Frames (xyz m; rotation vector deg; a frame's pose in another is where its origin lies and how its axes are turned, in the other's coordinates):
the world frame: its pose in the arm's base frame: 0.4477 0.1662 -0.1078 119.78 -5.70 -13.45
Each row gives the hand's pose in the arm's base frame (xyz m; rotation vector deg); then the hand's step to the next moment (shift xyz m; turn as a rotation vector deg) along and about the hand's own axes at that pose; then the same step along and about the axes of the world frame.
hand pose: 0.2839 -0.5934 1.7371 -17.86 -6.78 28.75
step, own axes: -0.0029 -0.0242 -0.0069 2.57 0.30 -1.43
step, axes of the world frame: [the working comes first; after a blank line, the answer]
step, axes of the arm's base frame: 0.0098 -0.0233 0.0012 2.37 1.13 -1.36

0.0133 0.0131 0.0172 2.30 -1.68 -0.78
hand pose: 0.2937 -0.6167 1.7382 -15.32 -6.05 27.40
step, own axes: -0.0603 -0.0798 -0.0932 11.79 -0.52 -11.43
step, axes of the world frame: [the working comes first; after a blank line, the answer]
step, axes of the arm's base frame: -0.0030 -0.1177 -0.0695 12.50 2.45 -10.38

0.0255 -0.0004 0.1343 13.13 -9.87 0.43
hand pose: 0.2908 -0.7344 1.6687 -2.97 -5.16 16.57
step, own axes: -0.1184 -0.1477 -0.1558 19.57 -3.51 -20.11
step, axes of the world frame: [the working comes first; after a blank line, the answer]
step, axes of the arm's base frame: -0.0563 -0.1813 -0.1551 21.60 1.49 -18.19

-0.0053 -0.0432 0.2413 23.18 -15.89 3.19
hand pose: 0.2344 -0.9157 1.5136 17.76 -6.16 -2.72
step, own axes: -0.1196 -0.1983 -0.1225 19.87 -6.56 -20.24
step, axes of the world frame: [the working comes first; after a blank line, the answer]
step, axes of the arm's base frame: -0.1109 -0.1441 -0.1886 21.82 -1.39 -19.22

-0.0606 -0.0923 0.2376 24.00 -15.31 6.08
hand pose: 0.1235 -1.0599 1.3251 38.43 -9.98 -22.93
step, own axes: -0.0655 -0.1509 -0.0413 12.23 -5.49 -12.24
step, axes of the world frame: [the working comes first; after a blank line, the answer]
step, axes of the arm's base frame: -0.0937 -0.0567 -0.1295 12.93 -2.01 -12.58

-0.0658 -0.0853 0.1310 14.57 -9.50 5.20
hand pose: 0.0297 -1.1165 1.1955 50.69 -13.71 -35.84
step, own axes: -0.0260 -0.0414 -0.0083 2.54 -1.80 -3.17
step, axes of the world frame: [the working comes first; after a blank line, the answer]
step, axes of the arm's base frame: -0.0340 0.0015 -0.0360 2.69 -0.32 -3.52

-0.0290 -0.0327 0.0235 3.13 -2.80 1.44
